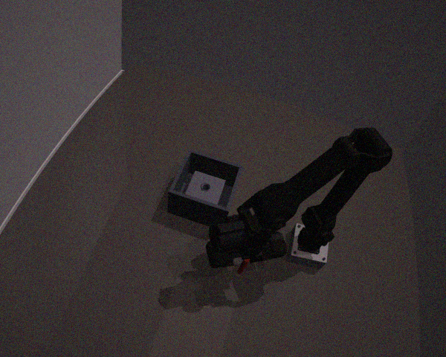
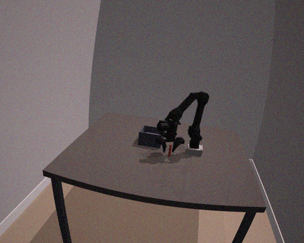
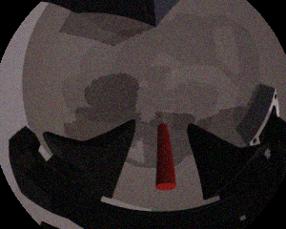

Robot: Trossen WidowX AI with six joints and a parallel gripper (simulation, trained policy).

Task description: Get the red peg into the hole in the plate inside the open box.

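Now: the pale plate 18 cm to the right of my gripper tip, 14 cm ahead of it and 2 cm above it. Round my gripper tip: box 18 cm to the right, 14 cm ahead; then red peg 2 cm above, 1 cm to the left, 1 cm behind.
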